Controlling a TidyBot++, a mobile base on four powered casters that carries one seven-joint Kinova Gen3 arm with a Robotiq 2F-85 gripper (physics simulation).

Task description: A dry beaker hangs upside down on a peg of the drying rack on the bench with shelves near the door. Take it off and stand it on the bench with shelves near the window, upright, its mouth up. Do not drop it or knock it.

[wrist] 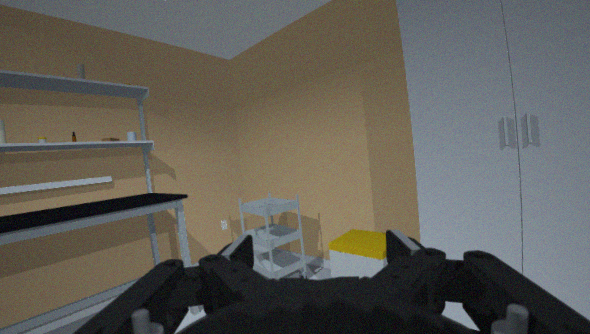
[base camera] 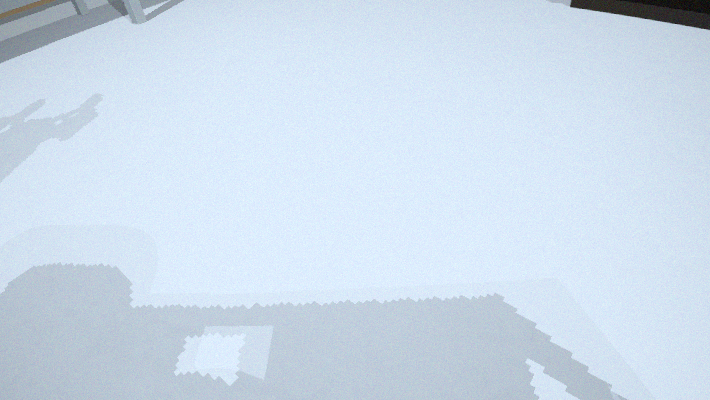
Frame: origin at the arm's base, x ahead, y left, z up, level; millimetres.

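Seen in the pictures: gripper, fingertip midpoint: (wrist: 318, 247).
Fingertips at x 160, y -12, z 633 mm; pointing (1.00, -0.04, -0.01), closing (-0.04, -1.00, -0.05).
A point is followed by its place in that frame.
My gripper (wrist: 318, 247) @(y -12, x 160, z 633 mm) is open, with nothing between its fingers, in the lower part of the wrist view. A bench with a black top (wrist: 100, 209) @(y 1219, x 1273, z 518 mm) stands at the left of the wrist view, well beyond the gripper. Above it are an upper shelf (wrist: 75, 85) @(y 1635, x 1596, z 1413 mm) and a lower shelf (wrist: 100, 146) @(y 1600, x 1741, z 956 mm). The part of the bench top that shows bears no beaker or rack. No window or door shows beside it. The beaker and the drying rack do not show in either view.
A grey three-tier cart (wrist: 301, 225) stands in the corner right of the bench. A white box with a yellow lid (wrist: 357, 243) @(y -311, x 1676, z 54 mm) stands right of it, then a tall grey cabinet (wrist: 460, 100) @(y -791, x 1168, z 892 mm). In the base camera, a grey leg (base camera: 134, 10) @(y 933, x 1644, z -341 mm) and a dark plinth (base camera: 650, 14) @(y -806, x 1217, z -381 mm) show.
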